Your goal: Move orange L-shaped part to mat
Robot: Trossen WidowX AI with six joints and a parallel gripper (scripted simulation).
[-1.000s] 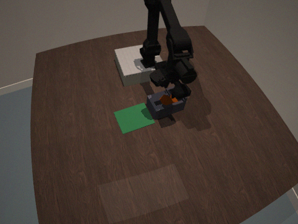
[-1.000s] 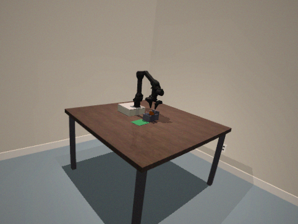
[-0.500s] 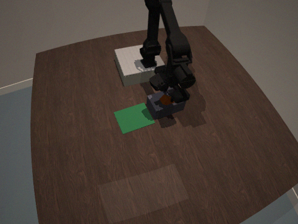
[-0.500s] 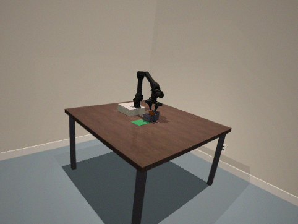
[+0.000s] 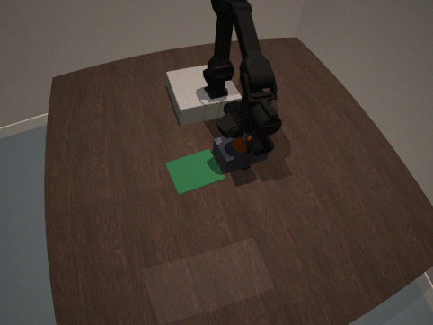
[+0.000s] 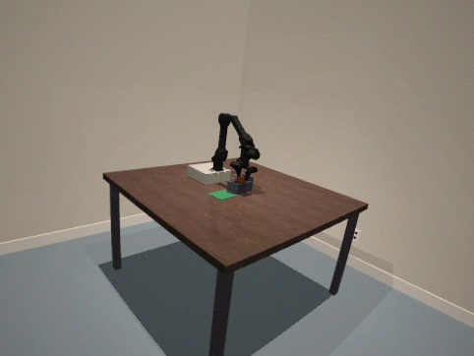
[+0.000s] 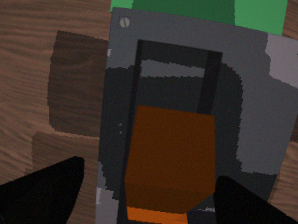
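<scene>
My gripper tip is 20 mm past the orange L-shaped part, 30 mm to the right of it and 40 mm above it. From my gripper tip the other things lie so: green mat (20 mm behind, 150 mm to the right, 90 mm below).
</scene>
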